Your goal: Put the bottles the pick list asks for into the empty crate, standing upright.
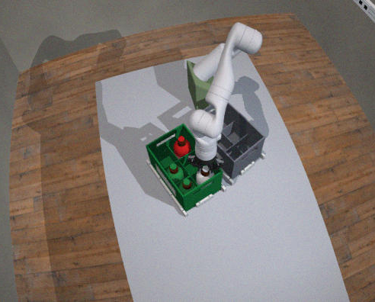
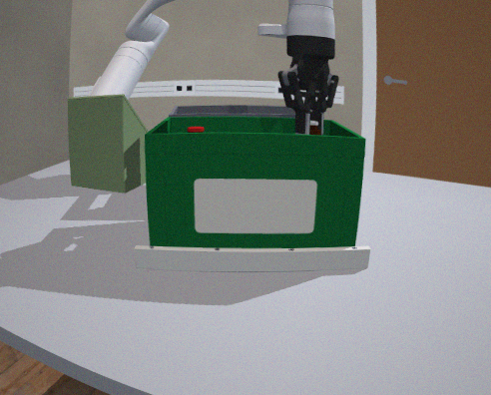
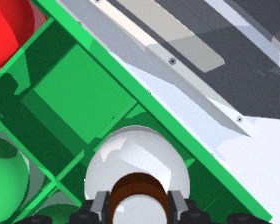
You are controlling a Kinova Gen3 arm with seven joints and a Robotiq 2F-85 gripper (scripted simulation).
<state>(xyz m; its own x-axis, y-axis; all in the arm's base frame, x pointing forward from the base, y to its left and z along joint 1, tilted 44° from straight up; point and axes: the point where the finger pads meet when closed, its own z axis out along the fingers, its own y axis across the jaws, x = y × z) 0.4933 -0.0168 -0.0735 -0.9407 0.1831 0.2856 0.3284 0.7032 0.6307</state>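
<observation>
The white-label bottle lies 70 mm below my hand. The rest, counted from my hand: grey crate 170 mm behind, 130 mm to the left, 90 mm below; then green crate 60 mm behind, 80 mm to the right, 90 mm below; then red-label bottle 160 mm behind, 70 mm to the right, 80 mm below.
</observation>
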